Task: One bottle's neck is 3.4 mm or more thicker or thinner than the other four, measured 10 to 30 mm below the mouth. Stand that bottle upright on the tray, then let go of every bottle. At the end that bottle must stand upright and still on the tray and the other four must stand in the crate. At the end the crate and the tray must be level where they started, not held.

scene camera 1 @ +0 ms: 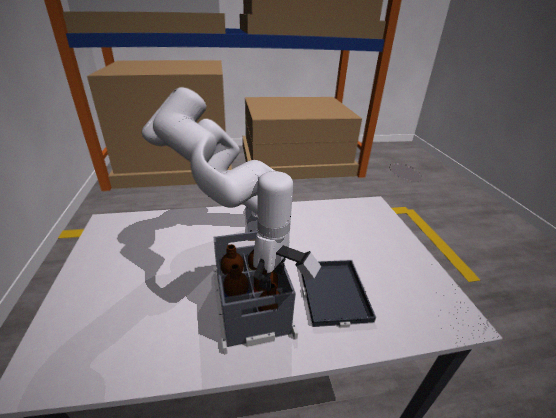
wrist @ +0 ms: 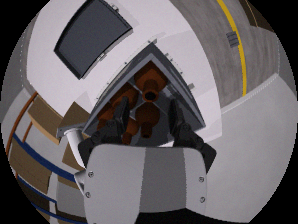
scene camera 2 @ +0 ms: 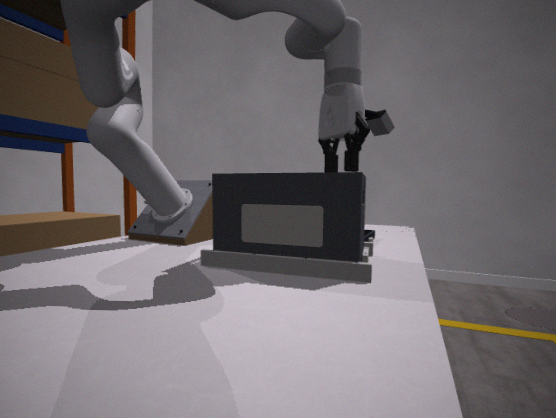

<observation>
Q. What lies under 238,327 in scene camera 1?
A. A crate.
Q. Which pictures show the crate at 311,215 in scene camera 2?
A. Scene camera 1, the wrist view and scene camera 2: all of them.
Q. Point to a tray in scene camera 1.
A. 337,295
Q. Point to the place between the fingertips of my gripper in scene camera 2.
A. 340,172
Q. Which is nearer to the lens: the bottle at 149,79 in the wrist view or the crate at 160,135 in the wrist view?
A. The bottle.
</observation>
